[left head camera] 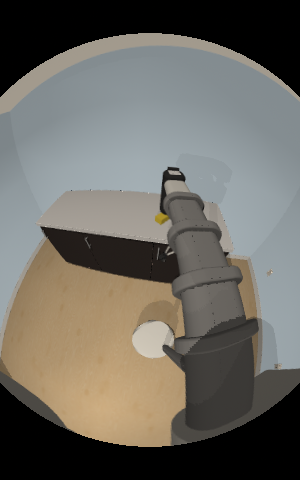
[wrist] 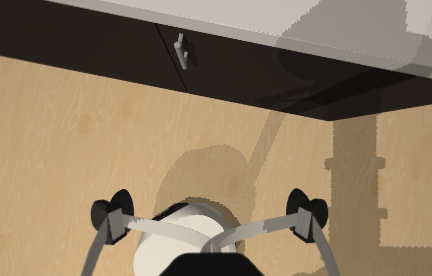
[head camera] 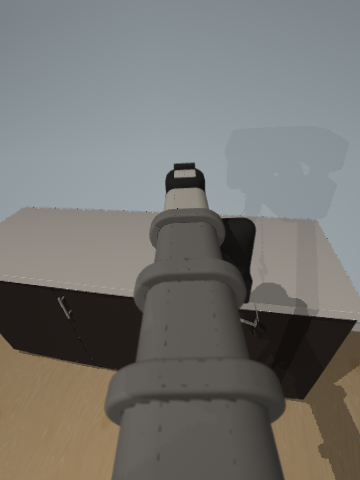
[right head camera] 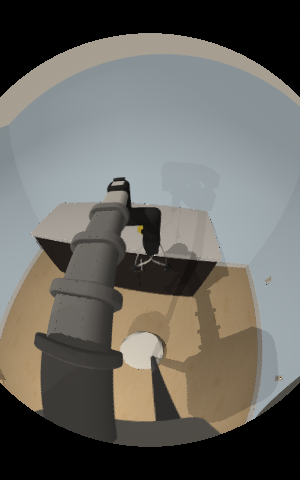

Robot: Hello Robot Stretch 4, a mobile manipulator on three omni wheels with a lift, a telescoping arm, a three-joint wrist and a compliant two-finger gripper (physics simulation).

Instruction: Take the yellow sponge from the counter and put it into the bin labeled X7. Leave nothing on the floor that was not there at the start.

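Pixels of known places: gripper, fingertip midpoint: (wrist: 210, 206) (right head camera: 150, 270); robot's base, origin of the base link: (left head camera: 152, 338) (right head camera: 142, 349).
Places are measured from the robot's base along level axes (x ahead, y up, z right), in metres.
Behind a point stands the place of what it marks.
Note:
The yellow sponge (left head camera: 161, 218) @[x 0.798, y 0.926, z 0.051 m] (right head camera: 140, 229) @[x 0.803, y 0.919, z 0.030 m] lies on the light counter (head camera: 90, 245) @[x 0.985, y 0.882, z -0.468 m] (left head camera: 100, 210) @[x 0.965, y 0.882, z -0.448 m] (right head camera: 65, 220) @[x 1.023, y 0.882, z -0.735 m] (wrist: 225, 12) @[x 0.648, y 0.882, z 0.104 m], partly hidden by my arm and wrist in both side head views. It does not show in the wrist view, and my arm covers that part of the counter in the head view. My gripper (right head camera: 151, 268) @[x 0.420, y 0.994, z 0.088 m] (wrist: 210, 206) @[x 0.420, y 0.994, z 0.088 m] is open, with its two fingers wide apart. It points down at the counter's front edge, to the right of the sponge in the right head view. The bin labeled X7 does not show.
Dark cabinet doors with metal handles (head camera: 65, 307) (wrist: 181, 52) @[x 0.637, y 0.751, z 0.033 m] form the counter's front. My extended arm (head camera: 192, 320) @[x 0.178, y 1.408, z 0.002 m] (left head camera: 202, 250) @[x 0.178, y 1.408, z -0.005 m] (right head camera: 95, 260) @[x 0.181, y 1.408, z 0.015 m] reaches over the counter. A white round body (left head camera: 152, 339) @[x -0.001, y 0.187, z -0.006 m] (right head camera: 140, 350) @[x -0.001, y 0.187, z -0.006 m] (wrist: 175, 245) @[x 0.074, y 0.187, z -0.042 m] is low in front of the cabinet. A wall stands behind.

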